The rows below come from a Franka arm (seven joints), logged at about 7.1 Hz.
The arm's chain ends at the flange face. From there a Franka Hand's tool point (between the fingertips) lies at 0.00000 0.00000 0.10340 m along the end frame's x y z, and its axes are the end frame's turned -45 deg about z.
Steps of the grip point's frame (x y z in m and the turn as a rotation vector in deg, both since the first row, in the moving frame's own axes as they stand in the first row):
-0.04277 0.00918 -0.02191 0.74 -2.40 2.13
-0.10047 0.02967 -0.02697 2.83 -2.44 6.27
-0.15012 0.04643 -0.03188 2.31 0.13 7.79
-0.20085 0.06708 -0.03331 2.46 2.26 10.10
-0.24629 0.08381 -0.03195 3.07 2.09 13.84
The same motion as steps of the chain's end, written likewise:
-0.01971 0.03469 -0.02181 -1.17 -2.22 2.13
-0.04338 0.09289 -0.02675 0.28 -3.73 6.27
-0.07076 0.14227 -0.03180 1.73 -1.54 7.79
-0.09487 0.19547 -0.03313 3.34 -0.14 10.10
-0.11444 0.24008 -0.03173 3.65 -0.69 13.84

